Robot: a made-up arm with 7 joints. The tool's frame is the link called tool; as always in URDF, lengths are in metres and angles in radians.
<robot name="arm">
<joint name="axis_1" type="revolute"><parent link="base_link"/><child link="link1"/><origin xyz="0.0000 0.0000 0.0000" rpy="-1.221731 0.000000 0.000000"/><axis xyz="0 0 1"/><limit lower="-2.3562" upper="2.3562" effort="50" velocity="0.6"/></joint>
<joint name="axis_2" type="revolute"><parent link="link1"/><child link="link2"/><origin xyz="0.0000 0.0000 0.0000" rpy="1.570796 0.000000 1.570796"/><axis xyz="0 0 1"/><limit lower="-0.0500" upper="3.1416" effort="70" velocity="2.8"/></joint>
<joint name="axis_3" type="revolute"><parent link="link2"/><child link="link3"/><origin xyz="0.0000 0.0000 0.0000" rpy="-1.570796 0.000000 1.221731"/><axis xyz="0 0 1"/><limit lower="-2.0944" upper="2.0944" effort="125" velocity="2.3"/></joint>
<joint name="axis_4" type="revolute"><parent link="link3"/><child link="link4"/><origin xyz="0.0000 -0.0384 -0.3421" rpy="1.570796 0.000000 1.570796"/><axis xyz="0 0 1"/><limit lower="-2.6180" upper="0.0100" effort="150" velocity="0.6"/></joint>
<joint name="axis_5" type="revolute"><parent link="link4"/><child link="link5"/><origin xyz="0.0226 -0.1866 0.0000" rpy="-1.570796 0.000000 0.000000"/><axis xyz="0 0 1"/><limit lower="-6.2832" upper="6.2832" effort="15" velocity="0.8"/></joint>
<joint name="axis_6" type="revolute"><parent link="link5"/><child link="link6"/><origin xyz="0.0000 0.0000 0.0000" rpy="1.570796 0.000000 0.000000"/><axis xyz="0 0 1"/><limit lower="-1.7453" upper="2.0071" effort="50" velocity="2.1"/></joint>
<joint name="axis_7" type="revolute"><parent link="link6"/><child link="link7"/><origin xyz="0.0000 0.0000 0.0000" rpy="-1.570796 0.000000 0.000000"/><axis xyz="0 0 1"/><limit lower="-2.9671" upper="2.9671" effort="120" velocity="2.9"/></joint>
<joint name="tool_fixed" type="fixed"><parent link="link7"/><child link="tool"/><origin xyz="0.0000 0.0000 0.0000" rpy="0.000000 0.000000 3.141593"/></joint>
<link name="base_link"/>
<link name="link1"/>
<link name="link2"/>
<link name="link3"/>
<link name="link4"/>
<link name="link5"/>
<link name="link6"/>
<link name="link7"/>
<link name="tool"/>
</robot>
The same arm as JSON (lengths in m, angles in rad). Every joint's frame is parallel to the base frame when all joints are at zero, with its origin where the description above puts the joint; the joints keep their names.
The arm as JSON. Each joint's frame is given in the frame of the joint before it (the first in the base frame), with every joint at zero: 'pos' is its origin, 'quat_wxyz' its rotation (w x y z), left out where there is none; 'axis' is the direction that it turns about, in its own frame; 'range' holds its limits. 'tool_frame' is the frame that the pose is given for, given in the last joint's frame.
{
  "length_unit": "m",
  "angle_unit": "rad",
  "joints": [
    {
      "joint": "axis_1",
      "pos": [
        0.0,
        0.0,
        0.0
      ],
      "axis": [
        0.0,
        0.9397,
        0.342
      ],
      "range": [
        -2.3562,
        2.3562
      ]
    },
    {
      "joint": "axis_2",
      "pos": [
        0.0,
        0.0,
        0.0
      ],
      "axis": [
        1.0,
        0.0,
        0.0
      ],
      "range": [
        -0.05,
        3.1416
      ]
    },
    {
      "joint": "axis_3",
      "pos": [
        0.0,
        0.0,
        0.0
      ],
      "axis": [
        0.0,
        0.0,
        1.0
      ],
      "range": [
        -2.0944,
        2.0944
      ]
    },
    {
      "joint": "axis_4",
      "pos": [
        0.0384,
        0.0,
        -0.3421
      ],
      "axis": [
        0.0,
        1.0,
        0.0
      ],
      "range": [
        -2.618,
        0.01
      ]
    },
    {
      "joint": "axis_5",
      "pos": [
        -0.0226,
        0.0,
        -0.1866
      ],
      "axis": [
        0.0,
        0.0,
        1.0
      ],
      "range": [
        -6.2832,
        6.2832
      ]
    },
    {
      "joint": "axis_6",
      "pos": [
        0.0,
        0.0,
        0.0
      ],
      "axis": [
        0.0,
        1.0,
        0.0
      ],
      "range": [
        -1.7453,
        2.0071
      ]
    },
    {
      "joint": "axis_7",
      "pos": [
        0.0,
        0.0,
        0.0
      ],
      "axis": [
        0.0,
        0.0,
        1.0
      ],
      "range": [
        -2.9671,
        2.9671
      ]
    }
  ],
  "tool_frame": {
    "pos": [
      0.0,
      0.0,
      0.0
    ],
    "quat_wxyz": [
      1.0,
      0.0,
      0.0,
      0.0
    ]
  }
}

